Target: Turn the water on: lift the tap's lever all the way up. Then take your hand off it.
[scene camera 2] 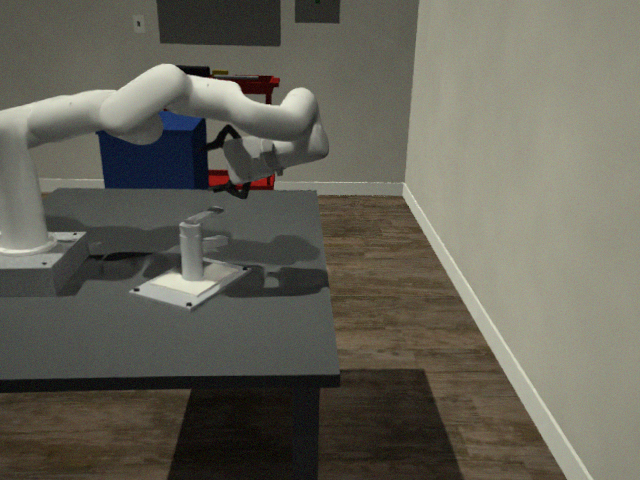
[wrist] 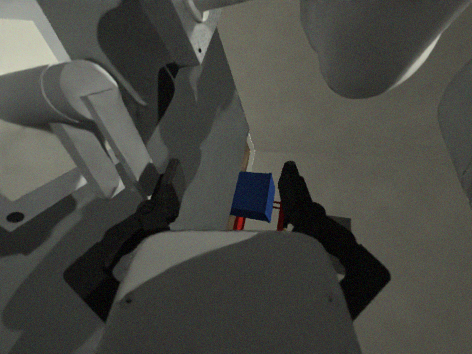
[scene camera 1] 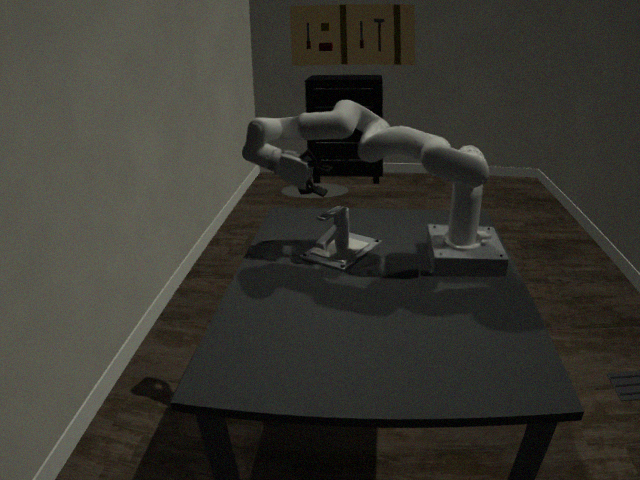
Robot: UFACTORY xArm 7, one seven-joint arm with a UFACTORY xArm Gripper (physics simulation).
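Where they show: gripper, fingertip midpoint: (scene camera 2: 206,169) (wrist: 232,171) (scene camera 1: 328,182); arm's base at its link origin: (scene camera 2: 27,247) (scene camera 1: 461,242).
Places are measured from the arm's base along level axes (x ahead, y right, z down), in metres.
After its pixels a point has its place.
The grey tap (scene camera 1: 341,233) @(x 0.388, y 0.047, z -0.007 m) (scene camera 2: 191,254) @(x 0.391, y 0.094, z -0.017 m) (wrist: 27,95) @(x 0.405, y 0.087, z -0.038 m) stands upright on its white base plate. Its lever (scene camera 1: 330,212) @(x 0.420, y 0.018, z -0.091 m) (scene camera 2: 204,215) @(x 0.418, y 0.036, z -0.091 m) (wrist: 120,135) @(x 0.411, y 0.042, z -0.091 m) reaches out above the spout (scene camera 1: 324,241) @(x 0.437, y -0.030, z -0.014 m) (scene camera 2: 215,241) @(x 0.438, y 0.015, z -0.018 m) (wrist: 89,155) @(x 0.424, y 0.022, z -0.026 m) and slopes a little up from it toward its free end. How far the lever is raised cannot be told exactly. My gripper (scene camera 1: 323,179) @(x 0.423, y 0.008, z -0.194 m) (scene camera 2: 210,168) @(x 0.423, y 0.008, z -0.194 m) (wrist: 232,171) @(x 0.423, y 0.008, z -0.194 m) is open and empty, tilted, above and behind the lever's end in the scene views. One finger is near the lever's end in the wrist view, but a gap shows between them in both scene views.
The tap's base plate (scene camera 1: 367,239) @(x 0.303, y 0.139, z 0.057 m) (scene camera 2: 165,295) @(x 0.338, y 0.151, z 0.057 m) lies on the dark table (scene camera 1: 372,361) @(x 0.293, y -0.511, z 0.065 m) (scene camera 2: 170,341) @(x 0.378, y 0.336, z 0.065 m). The arm's base box (scene camera 1: 467,265) @(x -0.001, y -0.109, z 0.027 m) (scene camera 2: 25,281) @(x 0.040, y 0.130, z 0.028 m) stands beside it. A blue cabinet (scene camera 2: 155,160) (wrist: 253,195) and a red cart (scene camera 2: 268,82) are behind the table. A wall runs along one side.
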